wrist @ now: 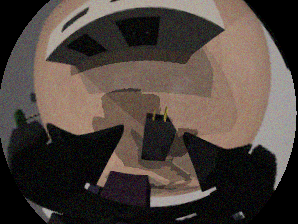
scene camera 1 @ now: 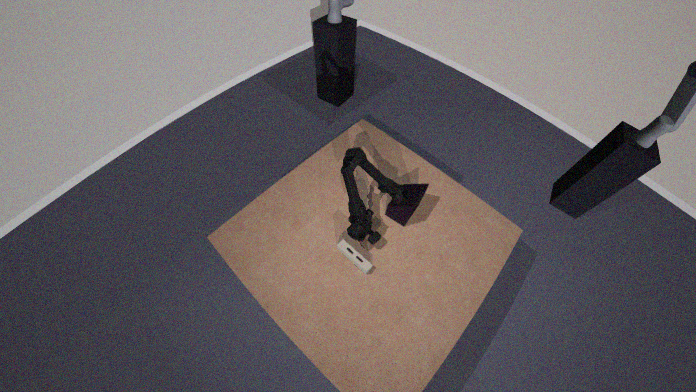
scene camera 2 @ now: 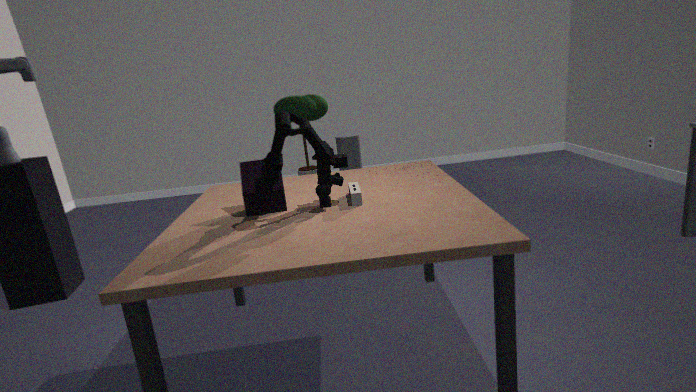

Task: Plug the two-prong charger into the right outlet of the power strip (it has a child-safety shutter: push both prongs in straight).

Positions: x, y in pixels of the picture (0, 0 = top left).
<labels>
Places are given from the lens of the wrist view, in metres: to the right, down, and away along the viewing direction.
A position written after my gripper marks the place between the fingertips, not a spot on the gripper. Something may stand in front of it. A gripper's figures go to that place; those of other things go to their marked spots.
my gripper (wrist: 154, 132): 0.01, 0.03, 0.09
dark two-prong charger (wrist: 159, 132): 0.01, 0.02, 0.06
</labels>
